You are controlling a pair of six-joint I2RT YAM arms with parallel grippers.
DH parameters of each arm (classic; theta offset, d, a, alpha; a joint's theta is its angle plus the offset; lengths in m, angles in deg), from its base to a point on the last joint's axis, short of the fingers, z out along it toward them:
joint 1: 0 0.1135 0.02 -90
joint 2: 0 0 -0.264 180
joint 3: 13.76 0 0.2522 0
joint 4: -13.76 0 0.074 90
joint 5: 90 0 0 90
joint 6: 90 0.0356 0 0
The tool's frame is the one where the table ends.
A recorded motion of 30 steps. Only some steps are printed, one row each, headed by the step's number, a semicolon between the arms.
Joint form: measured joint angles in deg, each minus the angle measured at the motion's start. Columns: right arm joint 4, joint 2, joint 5, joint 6, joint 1, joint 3; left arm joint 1, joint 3, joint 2, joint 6, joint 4, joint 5.
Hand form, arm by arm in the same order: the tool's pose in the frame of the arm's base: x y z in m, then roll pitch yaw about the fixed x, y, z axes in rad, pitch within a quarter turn. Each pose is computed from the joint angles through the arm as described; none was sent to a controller.
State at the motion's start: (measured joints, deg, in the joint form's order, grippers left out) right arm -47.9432 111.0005 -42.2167 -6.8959 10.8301 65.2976; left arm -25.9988 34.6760 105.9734 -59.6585 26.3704 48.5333
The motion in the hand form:
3: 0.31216 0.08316 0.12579 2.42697 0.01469 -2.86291; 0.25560 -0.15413 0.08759 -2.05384 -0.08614 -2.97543
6: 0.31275 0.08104 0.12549 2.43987 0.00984 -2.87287; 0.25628 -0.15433 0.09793 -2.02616 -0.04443 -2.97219
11: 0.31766 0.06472 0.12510 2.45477 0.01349 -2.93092; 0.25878 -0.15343 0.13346 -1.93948 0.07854 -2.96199
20: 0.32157 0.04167 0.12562 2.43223 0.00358 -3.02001; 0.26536 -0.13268 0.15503 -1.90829 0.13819 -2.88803
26: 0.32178 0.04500 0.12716 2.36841 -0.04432 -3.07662; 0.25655 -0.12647 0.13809 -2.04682 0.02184 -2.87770
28: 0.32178 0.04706 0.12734 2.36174 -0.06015 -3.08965; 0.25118 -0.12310 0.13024 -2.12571 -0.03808 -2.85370
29: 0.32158 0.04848 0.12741 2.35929 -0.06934 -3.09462; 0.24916 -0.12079 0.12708 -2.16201 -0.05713 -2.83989
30: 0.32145 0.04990 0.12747 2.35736 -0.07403 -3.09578; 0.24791 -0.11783 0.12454 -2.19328 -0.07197 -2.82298
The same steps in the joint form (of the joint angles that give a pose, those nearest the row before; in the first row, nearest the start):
3: 0.00 0.00 1.40 0.04 -0.04 0.00; 0.00 -0.26 -0.39 -0.37 0.96 -0.46
6: 0.04 0.00 2.14 0.44 -0.37 0.00; 0.00 -0.59 -2.47 -0.55 2.21 -0.74
11: 0.70 0.00 2.95 1.03 -3.30 0.00; 0.35 -0.59 -9.25 -0.57 4.06 -0.92
20: 0.70 0.00 1.66 2.05 -7.54 0.00; 4.50 -0.59 -14.25 0.24 2.27 -1.11
26: 0.96 0.00 -2.08 6.69 -7.26 0.00; 4.83 -0.59 -14.25 2.43 -9.36 -3.26
28: 1.11 0.00 -2.51 8.20 -6.93 0.00; 4.90 -0.61 -14.25 2.78 -15.04 -5.25
29: 1.11 0.00 -2.69 8.94 -6.69 0.00; 5.09 -0.61 -14.25 3.17 -17.44 -6.29
30: 1.16 0.00 -2.82 9.38 -6.45 0.00; 5.49 -0.61 -14.25 3.45 -19.41 -7.26

